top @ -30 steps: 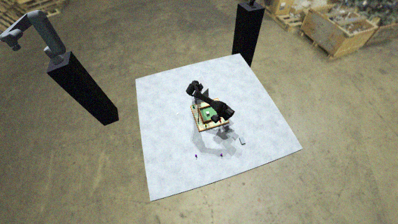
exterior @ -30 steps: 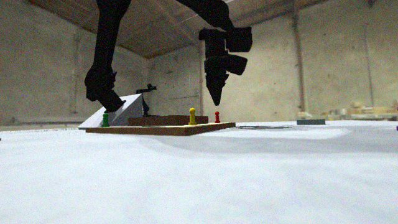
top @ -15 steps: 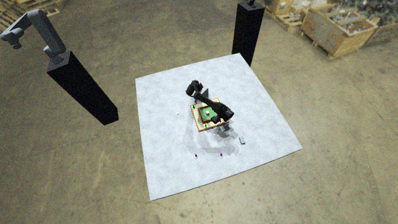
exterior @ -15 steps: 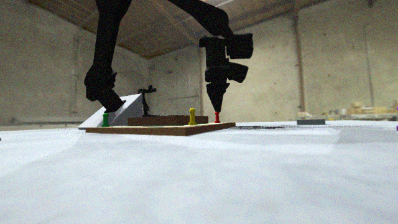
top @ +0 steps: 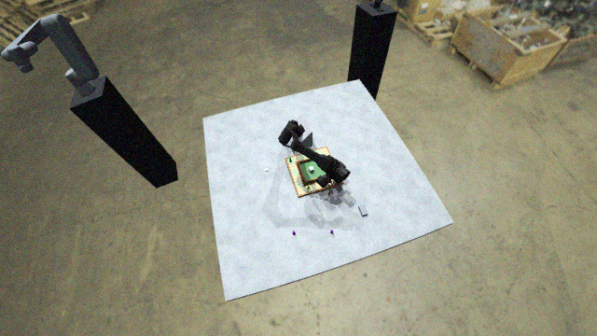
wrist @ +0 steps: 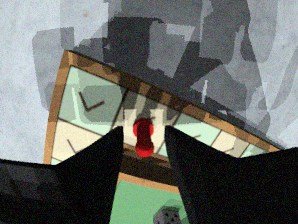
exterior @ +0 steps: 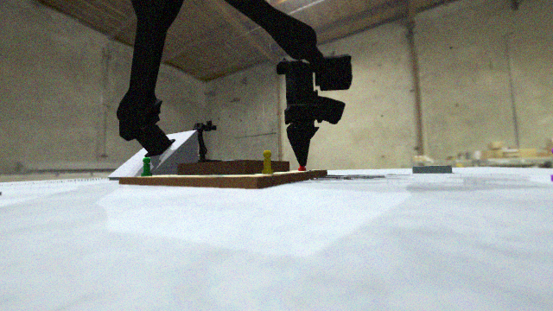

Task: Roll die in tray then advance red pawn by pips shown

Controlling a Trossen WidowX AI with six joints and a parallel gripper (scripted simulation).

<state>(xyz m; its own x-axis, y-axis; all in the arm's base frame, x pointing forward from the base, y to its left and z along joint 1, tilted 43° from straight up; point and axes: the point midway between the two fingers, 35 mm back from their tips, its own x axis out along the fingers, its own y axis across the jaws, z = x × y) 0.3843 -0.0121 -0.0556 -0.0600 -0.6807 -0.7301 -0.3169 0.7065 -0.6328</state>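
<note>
My gripper tip is 120 mm past the white die and 70 mm to the left of it. Round my gripper tip: yellow pawn (140 mm to the right, 10 mm behind, 10 mm above); then small dark block (240 mm ahead, 90 mm to the left, 10 mm below); then red pawn (10 mm above).
</note>
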